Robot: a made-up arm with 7 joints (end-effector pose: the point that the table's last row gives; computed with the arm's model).
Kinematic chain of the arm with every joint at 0, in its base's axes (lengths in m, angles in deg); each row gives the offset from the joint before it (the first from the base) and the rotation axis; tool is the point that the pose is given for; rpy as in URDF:
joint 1: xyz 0 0 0.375 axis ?
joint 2: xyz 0 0 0 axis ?
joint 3: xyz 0 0 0.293 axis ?
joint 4: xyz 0.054 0 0 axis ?
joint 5: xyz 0.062 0 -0.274 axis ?
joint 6: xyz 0 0 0 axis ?
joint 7: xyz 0.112 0 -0.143 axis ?
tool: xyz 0 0 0 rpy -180 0 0
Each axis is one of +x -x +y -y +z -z.
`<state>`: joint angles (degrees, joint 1 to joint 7).
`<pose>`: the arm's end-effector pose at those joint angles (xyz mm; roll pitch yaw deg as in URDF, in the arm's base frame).
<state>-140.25 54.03 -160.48 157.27 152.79 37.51 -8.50</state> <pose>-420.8 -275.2 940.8 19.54 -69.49 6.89</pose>
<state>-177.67 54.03 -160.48 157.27 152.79 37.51 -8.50</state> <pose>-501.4 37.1 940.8 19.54 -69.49 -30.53</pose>
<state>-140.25 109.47 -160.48 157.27 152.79 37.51 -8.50</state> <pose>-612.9 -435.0 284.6 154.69 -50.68 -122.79</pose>
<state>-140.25 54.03 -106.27 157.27 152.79 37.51 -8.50</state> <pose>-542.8 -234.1 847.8 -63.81 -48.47 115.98</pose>
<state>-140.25 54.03 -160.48 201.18 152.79 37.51 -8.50</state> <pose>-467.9 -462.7 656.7 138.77 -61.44 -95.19</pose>
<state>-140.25 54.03 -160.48 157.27 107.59 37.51 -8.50</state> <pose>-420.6 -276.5 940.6 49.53 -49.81 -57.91</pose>
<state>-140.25 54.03 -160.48 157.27 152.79 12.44 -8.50</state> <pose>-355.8 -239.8 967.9 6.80 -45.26 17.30</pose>
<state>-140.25 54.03 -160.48 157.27 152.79 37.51 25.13</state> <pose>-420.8 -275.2 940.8 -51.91 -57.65 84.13</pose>
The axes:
joint 1: +z
joint 2: +y
joint 3: +z
joint 4: -y
joint 5: -z
joint 6: +y
joint 7: -z

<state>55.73 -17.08 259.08 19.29 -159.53 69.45 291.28</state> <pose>227.4 -244.4 287.2 -104.54 41.99 -162.44</pose>
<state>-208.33 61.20 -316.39 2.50 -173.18 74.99 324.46</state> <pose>-61.8 -146.0 156.3 162.70 34.28 15.08</pose>
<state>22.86 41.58 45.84 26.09 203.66 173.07 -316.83</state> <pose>243.3 281.1 401.8 33.26 -0.12 82.87</pose>
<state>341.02 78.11 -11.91 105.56 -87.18 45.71 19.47</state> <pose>488.1 -296.5 22.5 124.79 33.25 18.90</pose>
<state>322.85 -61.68 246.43 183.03 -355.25 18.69 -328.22</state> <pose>-449.2 448.0 750.1 -67.34 5.48 71.29</pose>
